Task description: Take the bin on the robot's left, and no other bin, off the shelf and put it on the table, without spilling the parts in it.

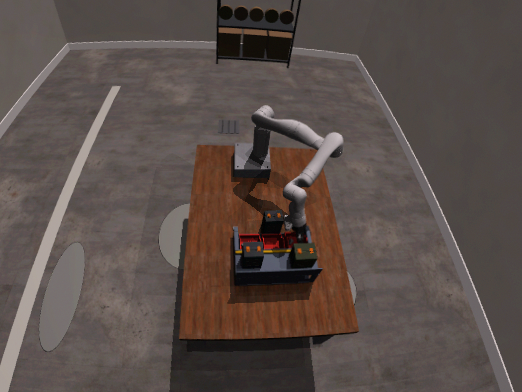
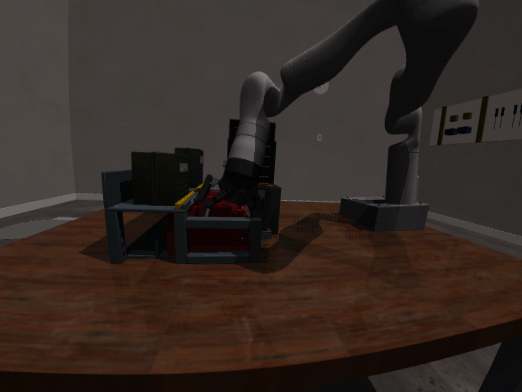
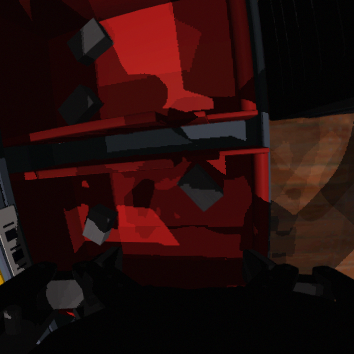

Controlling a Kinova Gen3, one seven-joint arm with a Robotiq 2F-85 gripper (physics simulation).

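Pixels of known places: gripper, fingertip midpoint: (image 1: 300,241) (image 2: 226,232) (image 3: 182,262); arm's base, link origin: (image 1: 260,151) (image 2: 399,202).
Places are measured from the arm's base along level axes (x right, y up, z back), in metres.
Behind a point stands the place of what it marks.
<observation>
A grey shelf frame (image 1: 273,274) {y 0.041, x 0.002, z -0.800 m} (image 2: 181,223) {y -0.008, x -0.214, z -0.670 m} stands on the wooden table (image 1: 252,312) {y -0.085, x 0.092, z -0.933 m} (image 2: 294,295) {y -0.085, x -0.308, z -0.491 m} and holds red bins side by side. The bin on the robot's left (image 1: 290,241) {y -0.061, x -0.121, z -0.581 m} (image 2: 219,209) {y -0.011, x -0.096, z -0.613 m} (image 3: 211,232) {y -0.076, x -0.163, z -0.574 m} sits at the shelf's end with small grey cubes (image 3: 201,189) {y -0.061, x -0.121, z -0.578 m} (image 3: 96,226) {y -0.061, x -0.151, z -0.672 m} in it. The neighbouring red bin (image 1: 272,241) {y -0.076, x -0.031, z -0.572 m} (image 3: 147,46) {y -0.076, x -0.008, z -0.613 m} lies beyond a grey divider bar (image 3: 140,142) {y -0.079, x -0.083, z -0.628 m} and also holds cubes. My gripper (image 1: 298,231) {y -0.040, x -0.168, z -0.593 m} (image 2: 229,190) (image 3: 182,262) {y -0.040, x -0.168, z -0.593 m} is open, low over the near end of the left bin, with nothing between the fingers.
Dark boxes with orange marks stand on the shelf top (image 1: 252,253) {y 0.136, x 0.099, z -0.743 m} (image 1: 304,254) {y 0.112, x -0.130, z -0.741 m}, and one more (image 1: 273,220) {y 0.044, x -0.024, z -0.521 m} stands just behind the shelf. A yellow strip (image 1: 263,251) (image 2: 185,199) runs along the shelf. The arm's base (image 1: 252,164) {y -0.009, x 0.053, z -0.100 m} (image 2: 383,212) {y -0.023, x -0.054, z -0.114 m} stands at the table's far end.
</observation>
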